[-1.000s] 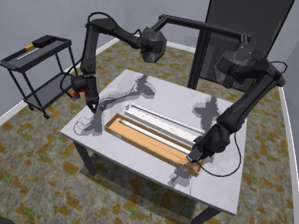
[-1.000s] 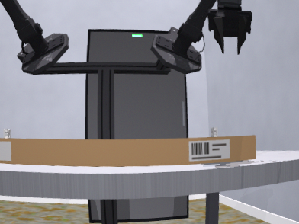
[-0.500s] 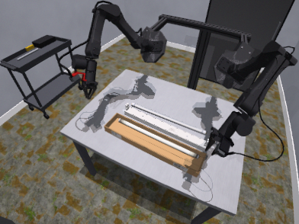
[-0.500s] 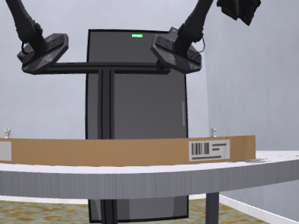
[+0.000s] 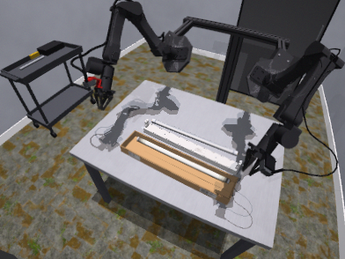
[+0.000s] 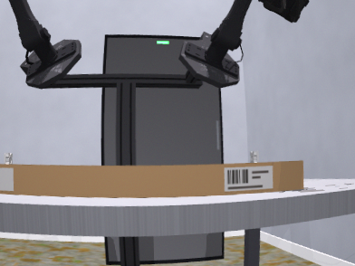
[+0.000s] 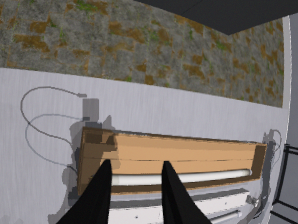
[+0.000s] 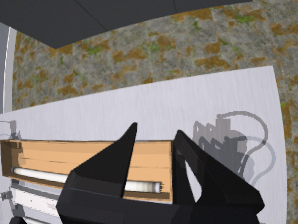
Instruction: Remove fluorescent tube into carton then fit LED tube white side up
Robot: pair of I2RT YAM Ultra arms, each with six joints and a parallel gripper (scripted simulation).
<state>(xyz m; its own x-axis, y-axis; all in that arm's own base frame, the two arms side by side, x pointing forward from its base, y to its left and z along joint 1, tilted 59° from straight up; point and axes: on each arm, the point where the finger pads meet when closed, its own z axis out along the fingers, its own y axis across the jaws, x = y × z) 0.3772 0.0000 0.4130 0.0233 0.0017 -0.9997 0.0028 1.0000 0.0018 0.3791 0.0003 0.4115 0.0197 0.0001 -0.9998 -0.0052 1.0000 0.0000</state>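
The light fixture is 250 mm behind my left hand, 310 mm to the right of it and 280 mm below it. Also, from my left hand: carton 100 mm behind, 320 mm to the right, 310 mm below; old fluorescent tube 150 mm behind, 320 mm to the right, 320 mm below; LED tube 350 mm behind, 330 mm to the right, 330 mm below.
The LED tube lies 340 mm behind my right hand, 360 mm to the left of it and 320 mm below it. The rest, counted from my right hand: light fixture (240 mm behind, 380 mm to the left, 280 mm below); carton (90 mm behind, 370 mm to the left, 310 mm below); old fluorescent tube (140 mm behind, 370 mm to the left, 320 mm below).
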